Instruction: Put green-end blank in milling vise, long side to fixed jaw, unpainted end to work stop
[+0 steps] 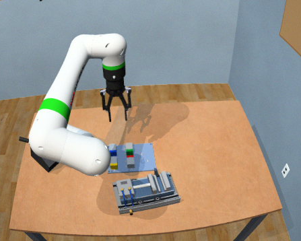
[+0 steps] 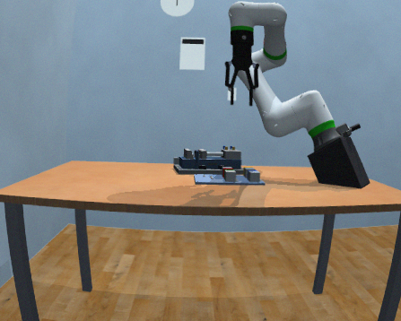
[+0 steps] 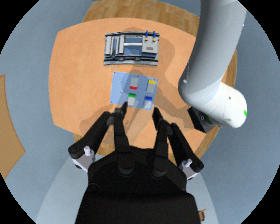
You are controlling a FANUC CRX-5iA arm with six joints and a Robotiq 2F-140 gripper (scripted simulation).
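Now: hand 40 mm short of the green-ended blank, 40 mm to the right of it and 290 mm above it. Round my hand: yellow-ended blank: 50 mm behind, 40 mm to the right, 290 mm below; red-ended blank: 40 mm ahead, 40 mm to the right, 290 mm below; blue-ended blank: 50 mm behind, 50 mm to the left, 290 mm below.
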